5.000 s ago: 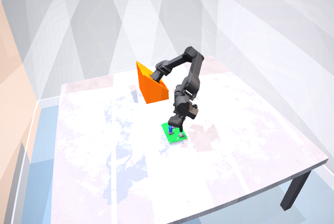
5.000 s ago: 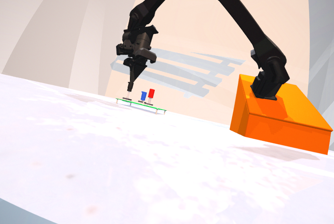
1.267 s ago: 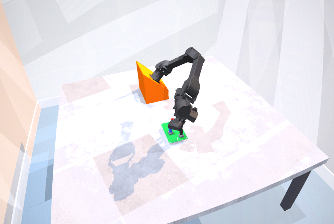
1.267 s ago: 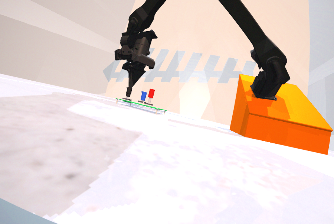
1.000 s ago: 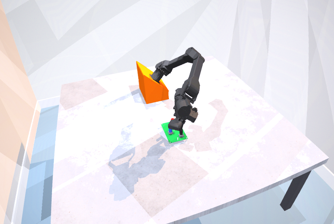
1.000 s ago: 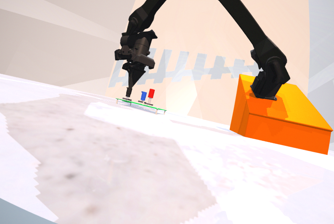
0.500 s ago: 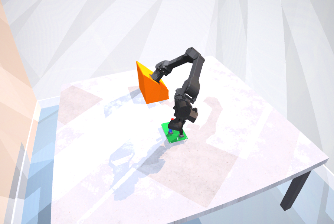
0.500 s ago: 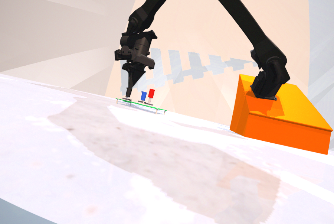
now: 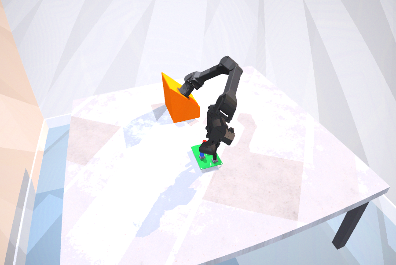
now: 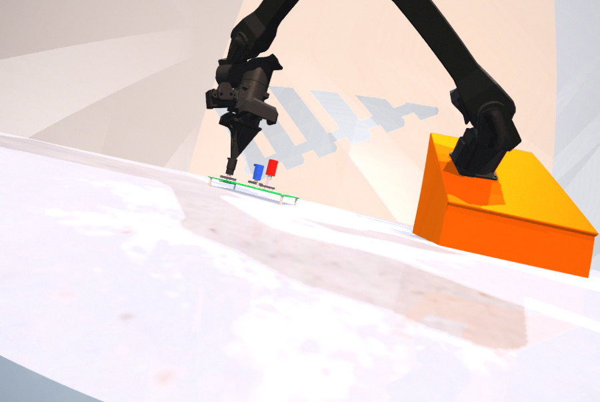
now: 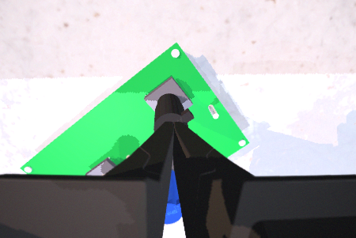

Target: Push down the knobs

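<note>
My gripper tip is now 1 cm above the black knob. The rest, counted from my gripper tip: blue knob: 4 cm to the right, 4 cm behind, 1 cm below.
</note>
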